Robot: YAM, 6 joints.
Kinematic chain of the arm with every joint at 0, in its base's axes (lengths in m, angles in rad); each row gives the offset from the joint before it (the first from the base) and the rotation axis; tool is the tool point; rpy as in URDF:
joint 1: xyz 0 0 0.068 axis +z
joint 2: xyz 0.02 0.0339 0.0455 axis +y
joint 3: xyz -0.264 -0.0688 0 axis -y
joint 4: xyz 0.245 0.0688 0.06 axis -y
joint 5: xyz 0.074 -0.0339 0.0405 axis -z
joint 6: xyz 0.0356 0 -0.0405 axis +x
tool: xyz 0 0 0 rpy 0 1.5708 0
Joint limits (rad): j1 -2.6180..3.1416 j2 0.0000..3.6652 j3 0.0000..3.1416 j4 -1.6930..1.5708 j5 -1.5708..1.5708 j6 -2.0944..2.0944
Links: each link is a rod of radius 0.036 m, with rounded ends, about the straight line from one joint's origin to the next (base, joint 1, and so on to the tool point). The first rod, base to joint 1, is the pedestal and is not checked.
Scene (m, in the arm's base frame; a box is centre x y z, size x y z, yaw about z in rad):
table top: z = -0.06
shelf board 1: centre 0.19 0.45 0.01 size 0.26 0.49 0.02 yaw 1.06
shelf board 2: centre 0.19 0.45 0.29 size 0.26 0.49 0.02 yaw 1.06
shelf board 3: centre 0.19 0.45 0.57 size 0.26 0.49 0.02 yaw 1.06
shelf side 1: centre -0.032 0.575 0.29 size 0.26 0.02 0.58 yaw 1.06
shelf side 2: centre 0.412 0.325 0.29 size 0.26 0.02 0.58 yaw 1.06
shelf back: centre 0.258 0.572 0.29 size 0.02 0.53 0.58 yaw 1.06
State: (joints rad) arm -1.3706 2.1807 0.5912 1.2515 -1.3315 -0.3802
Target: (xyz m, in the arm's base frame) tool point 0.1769 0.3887 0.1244
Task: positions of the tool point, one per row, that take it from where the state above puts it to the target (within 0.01 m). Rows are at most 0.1 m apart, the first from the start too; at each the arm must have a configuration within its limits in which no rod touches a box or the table.
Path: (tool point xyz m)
1: 0.1664 -0.2508 0.0656
2: 0.2235 -0.1929 0.0743
3: 0.2618 -0.1229 0.0826
4: 0.2791 -0.0467 0.0906
5: 0.2748 0.0297 0.0981
6: 0.2502 0.1004 0.1053
7: 0.2081 0.1600 0.1121
8: 0.1526 0.2046 0.1185
9: 0.0888 0.2314 0.1244
10: 0.1202 0.2875 0.1275
11: 0.1497 0.3403 0.1274
12: 0.1769 0.3887 0.1244

